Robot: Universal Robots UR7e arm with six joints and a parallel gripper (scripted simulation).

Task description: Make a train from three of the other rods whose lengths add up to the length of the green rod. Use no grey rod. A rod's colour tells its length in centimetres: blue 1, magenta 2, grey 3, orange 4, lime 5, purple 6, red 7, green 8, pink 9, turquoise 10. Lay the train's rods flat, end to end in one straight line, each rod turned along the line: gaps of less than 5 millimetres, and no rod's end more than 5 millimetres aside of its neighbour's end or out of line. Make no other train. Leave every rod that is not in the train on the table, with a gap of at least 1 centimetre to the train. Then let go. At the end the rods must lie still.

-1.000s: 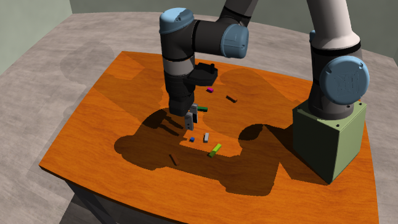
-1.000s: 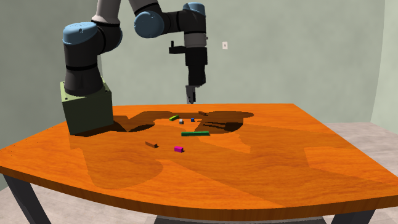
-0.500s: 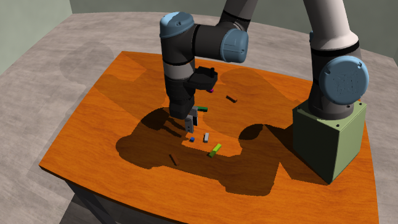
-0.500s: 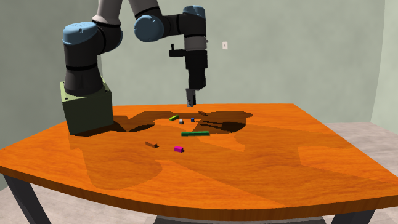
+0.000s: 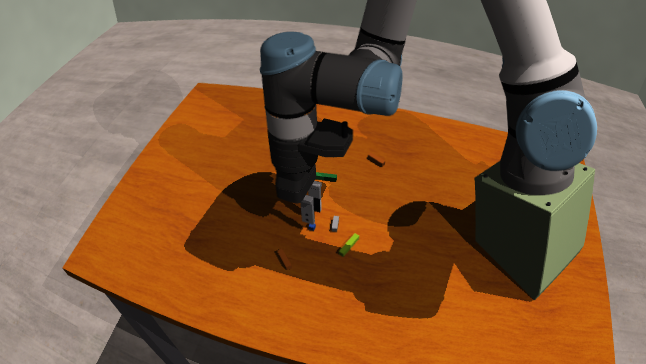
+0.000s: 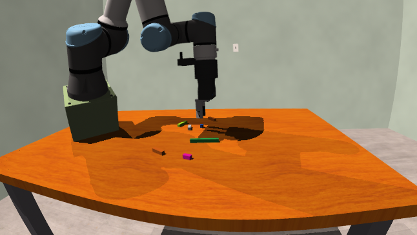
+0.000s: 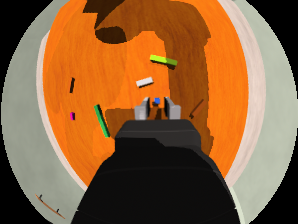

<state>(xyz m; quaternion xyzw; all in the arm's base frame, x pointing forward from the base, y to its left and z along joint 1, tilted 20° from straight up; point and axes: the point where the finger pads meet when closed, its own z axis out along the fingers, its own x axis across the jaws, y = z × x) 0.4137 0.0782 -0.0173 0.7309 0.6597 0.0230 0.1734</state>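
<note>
Right now the blue rod is 50 mm below my hand. Round my hand: lime rod 70 mm behind, 30 mm to the left, 50 mm below; then green rod 30 mm ahead, 130 mm to the right, 50 mm below; then grey rod 40 mm behind, 20 mm to the right, 50 mm below.
</note>
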